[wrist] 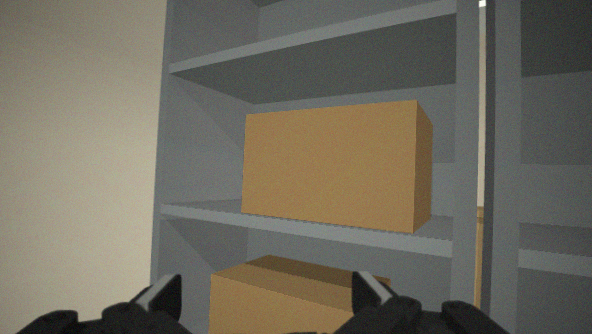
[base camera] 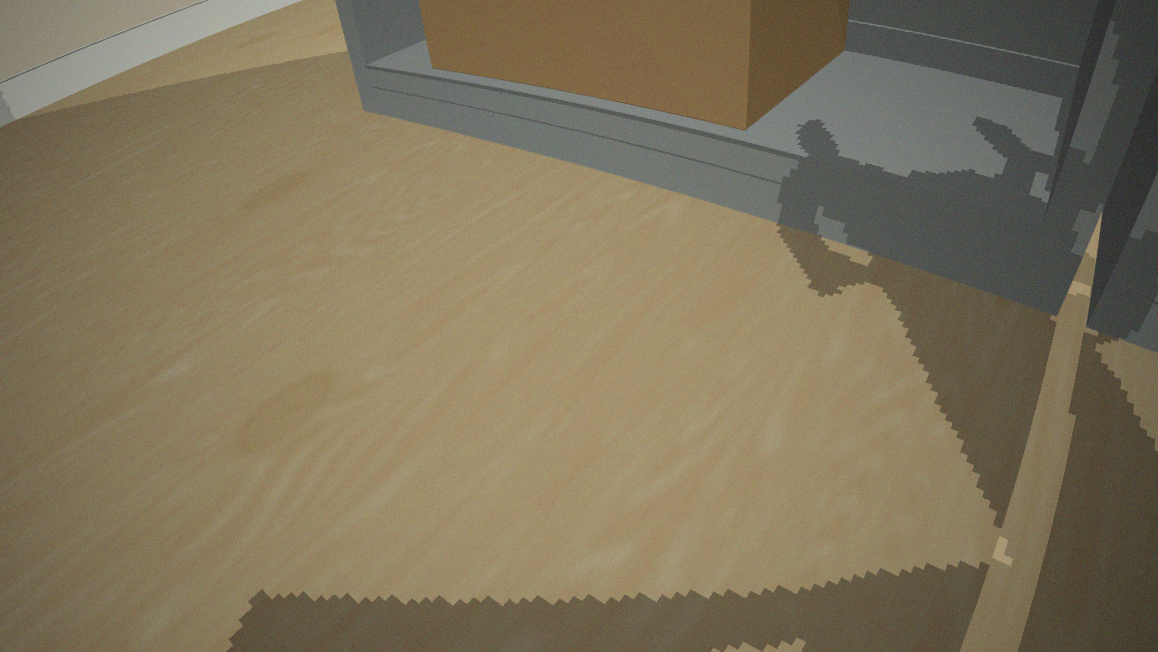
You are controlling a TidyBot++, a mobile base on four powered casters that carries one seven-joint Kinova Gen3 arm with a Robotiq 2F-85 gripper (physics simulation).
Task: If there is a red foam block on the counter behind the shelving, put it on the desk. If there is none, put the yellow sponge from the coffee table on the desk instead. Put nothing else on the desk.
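Frame: origin at the arm's base, x ahead, y left, z up, level; metres.
Seen in the pictures: gripper, fingertip midpoint: [wrist: 268, 292].
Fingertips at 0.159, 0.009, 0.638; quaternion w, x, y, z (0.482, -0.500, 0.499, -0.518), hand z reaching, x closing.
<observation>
Offsets run from my fingertips to a thing's top centre, as dx, dy, dz. "*": to the spot under its first point.
My gripper [wrist: 268, 292] is open, with its two black fingers wide apart at the bottom of the wrist view and no object between them. Grey shelving [wrist: 467, 125] [base camera: 567, 137] stands in front of me in both views. The red foam block, the yellow sponge, the counter, the desk and the coffee table do not show in either view as things I can make out.
A cardboard box {+0.667, -0.208, +0.226} [wrist: 330, 165] sits on a middle shelf, and another box {+0.729, -0.126, -0.231} [wrist: 280, 305] is below it. A box {* +0.646, +0.005, -0.911} [base camera: 591, 56] rests on the bottom shelf. A narrow gap separates two shelving units at the right. A beige wall [wrist: 75, 150] is at the left.
</observation>
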